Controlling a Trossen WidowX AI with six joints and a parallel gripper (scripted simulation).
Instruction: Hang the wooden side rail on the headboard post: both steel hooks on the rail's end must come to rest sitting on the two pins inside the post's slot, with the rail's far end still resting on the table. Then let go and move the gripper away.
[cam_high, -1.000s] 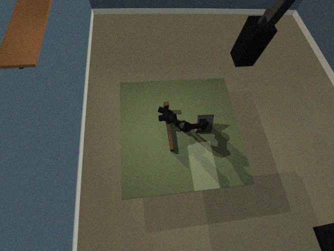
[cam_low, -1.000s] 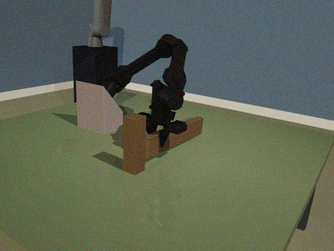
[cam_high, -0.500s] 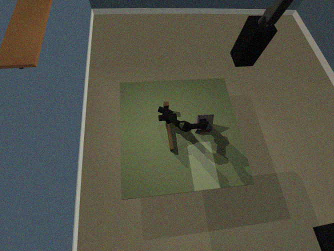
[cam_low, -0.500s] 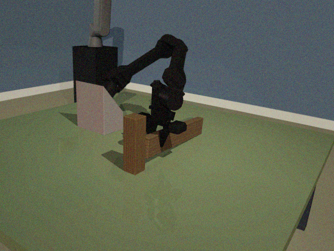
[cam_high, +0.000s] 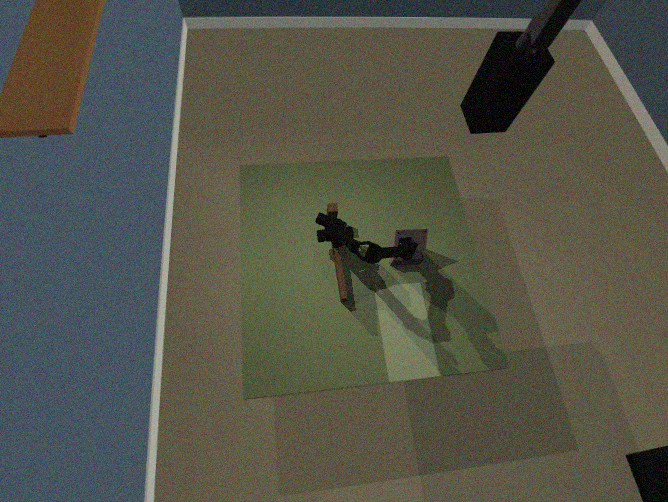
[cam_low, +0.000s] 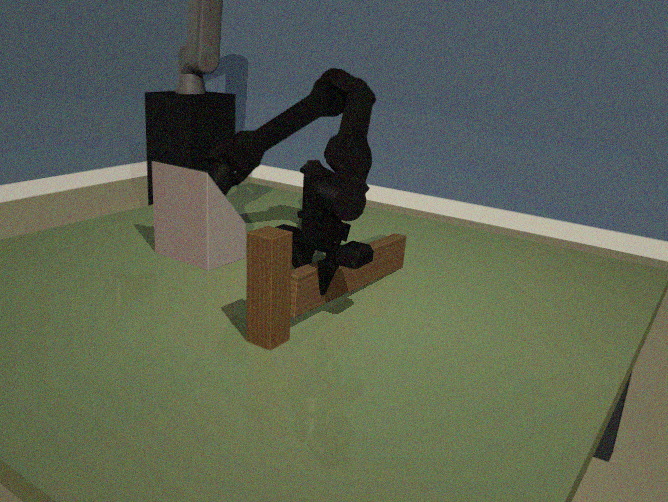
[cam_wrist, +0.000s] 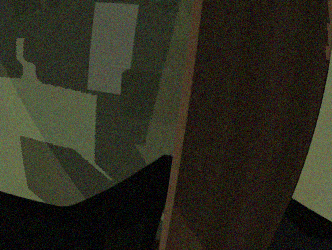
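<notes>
Right now my gripper tip is 13 cm to the left of the wooden headboard post and 4 cm below it.
</notes>
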